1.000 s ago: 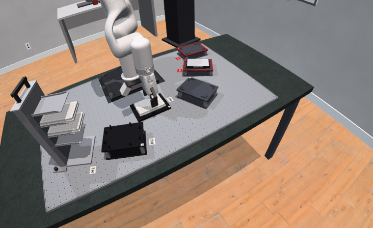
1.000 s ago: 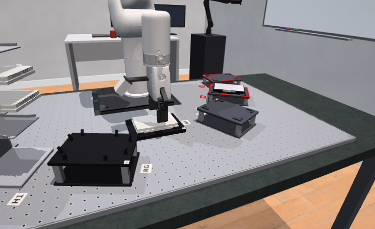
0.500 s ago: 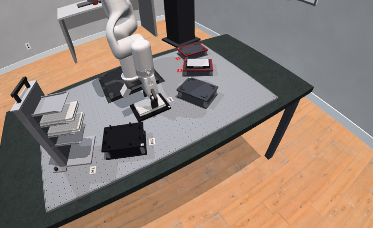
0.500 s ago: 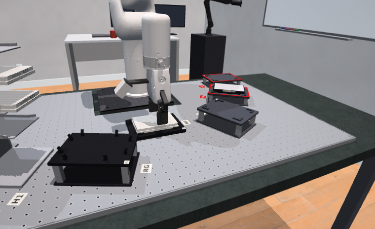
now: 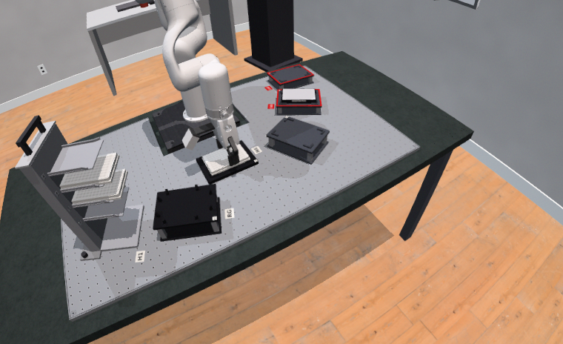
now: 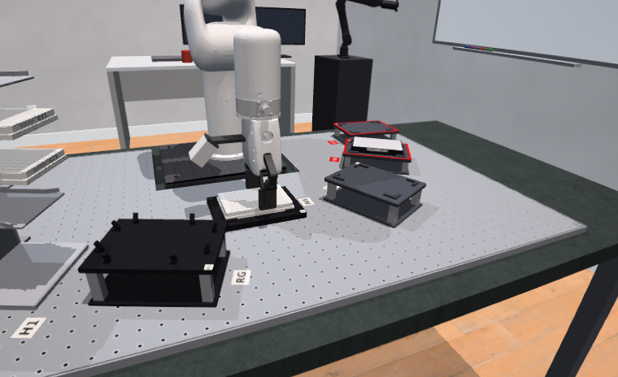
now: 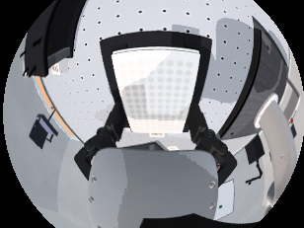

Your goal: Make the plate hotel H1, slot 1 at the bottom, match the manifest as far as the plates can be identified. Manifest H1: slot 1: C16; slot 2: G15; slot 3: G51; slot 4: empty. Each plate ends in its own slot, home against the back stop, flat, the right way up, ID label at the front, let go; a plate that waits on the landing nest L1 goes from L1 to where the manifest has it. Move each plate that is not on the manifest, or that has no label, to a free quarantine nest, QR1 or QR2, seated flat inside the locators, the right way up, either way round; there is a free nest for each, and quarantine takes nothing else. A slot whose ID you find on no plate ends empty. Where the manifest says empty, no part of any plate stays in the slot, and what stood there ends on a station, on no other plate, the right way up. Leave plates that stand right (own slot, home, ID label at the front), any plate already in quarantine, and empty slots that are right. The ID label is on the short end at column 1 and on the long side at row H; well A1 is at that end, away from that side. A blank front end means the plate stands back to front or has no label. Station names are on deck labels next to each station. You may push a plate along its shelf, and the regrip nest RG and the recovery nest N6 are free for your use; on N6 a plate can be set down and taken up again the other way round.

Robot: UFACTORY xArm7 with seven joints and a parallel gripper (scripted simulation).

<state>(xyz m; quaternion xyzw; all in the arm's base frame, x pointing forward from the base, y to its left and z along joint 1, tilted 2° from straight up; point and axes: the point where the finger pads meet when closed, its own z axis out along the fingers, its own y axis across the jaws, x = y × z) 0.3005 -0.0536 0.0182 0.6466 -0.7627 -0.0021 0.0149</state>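
Right now the flat black nest N6 is 1 cm to the right of my hand and 3 cm below it. Also, from my hand: deck label H1: 13 cm ahead, 37 cm to the right, 3 cm below; black regrip nest RG: 12 cm ahead, 20 cm to the right, 2 cm above; RG deck label: 17 cm ahead, 11 cm to the right, 3 cm below.
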